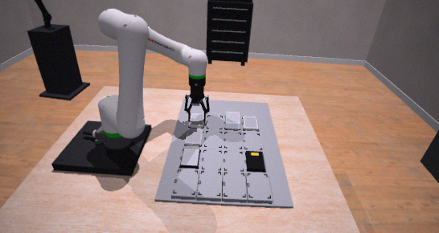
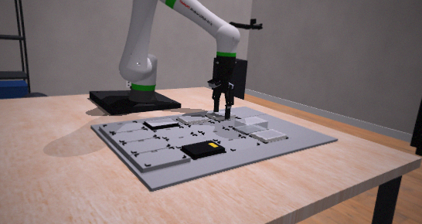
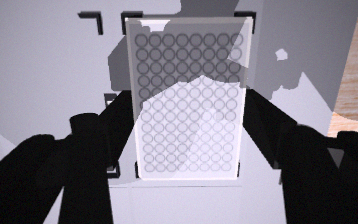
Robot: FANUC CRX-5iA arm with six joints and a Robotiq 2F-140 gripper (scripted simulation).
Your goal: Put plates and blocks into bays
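The white plate lies 20 mm below my hand. From my hand the other things lie so: pale 96-well plate: 160 mm to the right, 20 mm below, 20 mm ahead; bay label 33: 310 mm to the right, 210 mm ahead, 30 mm below; sealed 96-well plate: 330 mm to the right, 40 mm ahead, 20 mm below.
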